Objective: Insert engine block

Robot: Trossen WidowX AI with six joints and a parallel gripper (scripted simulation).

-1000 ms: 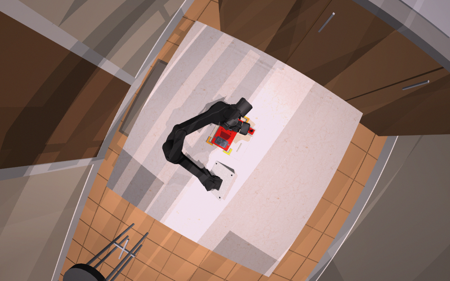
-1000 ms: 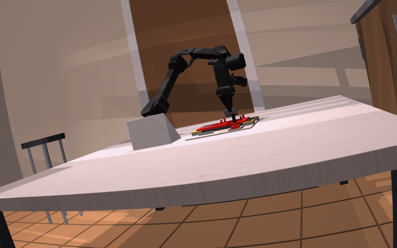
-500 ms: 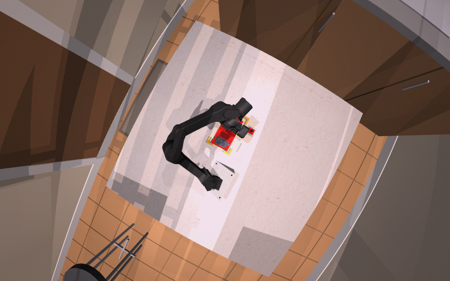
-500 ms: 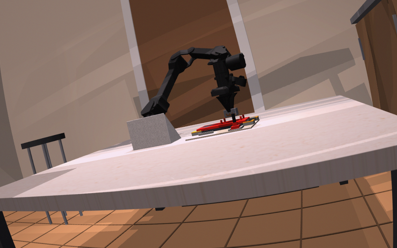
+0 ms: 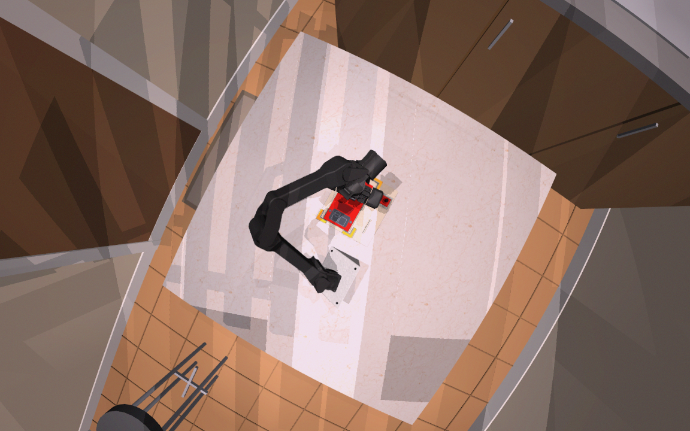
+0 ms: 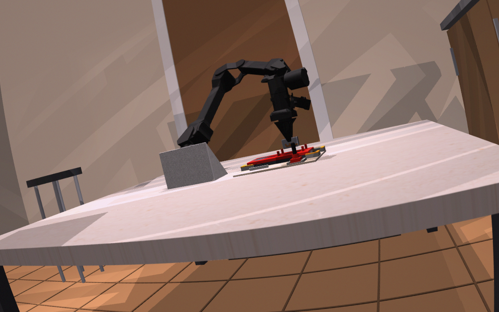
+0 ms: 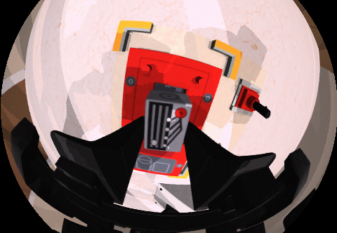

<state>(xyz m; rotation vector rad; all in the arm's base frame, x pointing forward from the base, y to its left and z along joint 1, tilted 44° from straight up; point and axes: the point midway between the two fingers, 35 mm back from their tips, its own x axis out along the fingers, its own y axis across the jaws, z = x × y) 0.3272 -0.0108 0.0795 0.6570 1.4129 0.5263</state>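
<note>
Now: gripper tip 1 cm above the engine block.
</note>
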